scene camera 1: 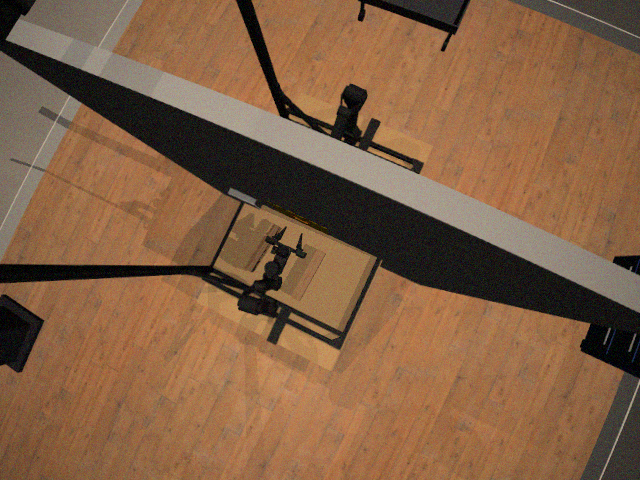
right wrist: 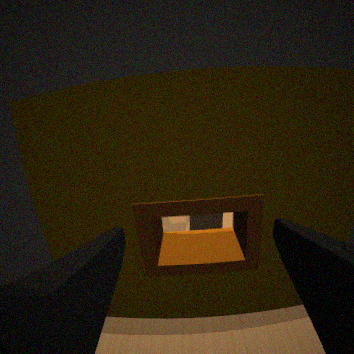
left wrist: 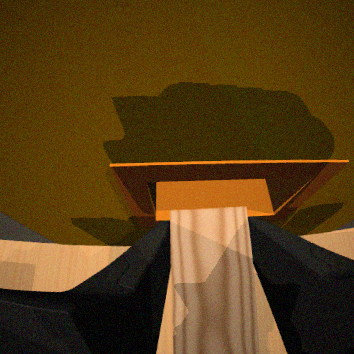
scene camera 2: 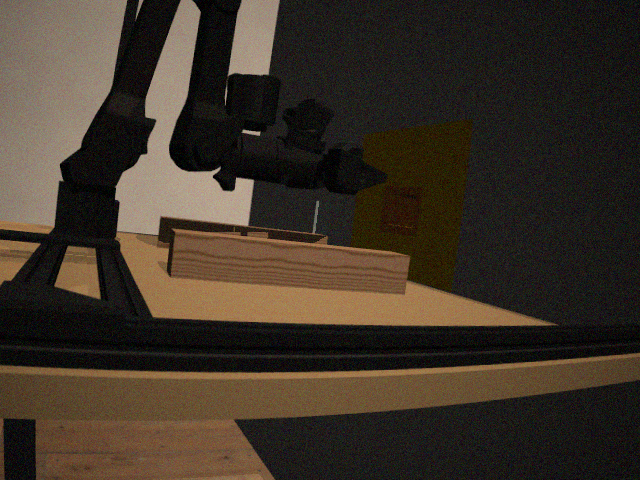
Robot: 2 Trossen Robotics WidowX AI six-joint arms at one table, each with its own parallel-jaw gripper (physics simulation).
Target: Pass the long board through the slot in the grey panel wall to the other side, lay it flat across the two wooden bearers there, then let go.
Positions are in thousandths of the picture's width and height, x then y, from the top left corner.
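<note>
Slot (left wrist: 764, 535), visible also in the right wrist view (right wrist: 668, 702). Left gripper (left wrist: 589, 643) visible. Right gripper (scene camera 2: 580, 368) open, holding nothing; visible also in the right wrist view (right wrist: 564, 657).
</note>
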